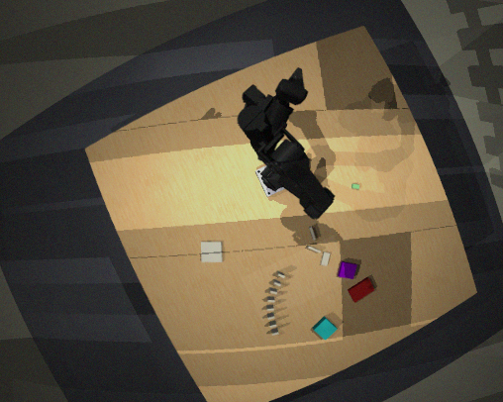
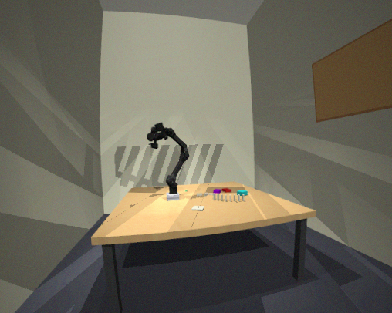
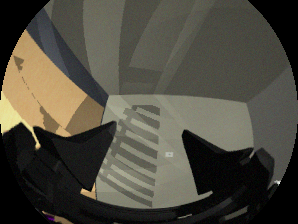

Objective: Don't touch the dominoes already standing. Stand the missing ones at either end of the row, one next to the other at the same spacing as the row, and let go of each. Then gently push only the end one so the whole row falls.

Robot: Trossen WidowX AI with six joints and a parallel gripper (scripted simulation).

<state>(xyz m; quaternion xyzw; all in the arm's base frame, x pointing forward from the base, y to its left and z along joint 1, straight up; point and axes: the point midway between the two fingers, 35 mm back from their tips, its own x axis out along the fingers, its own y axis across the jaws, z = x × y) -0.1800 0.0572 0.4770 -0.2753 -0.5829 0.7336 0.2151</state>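
The purple block is 620 mm ahead of my gripper tip, 90 mm to the left of it and 510 mm below it. The rest, counted from my gripper tip: red block 720 mm ahead, 130 mm to the left, 510 mm below; then small green cube 320 mm ahead, 210 mm to the left, 510 mm below; then flat white tile 400 mm ahead, 380 mm to the right, 520 mm below.
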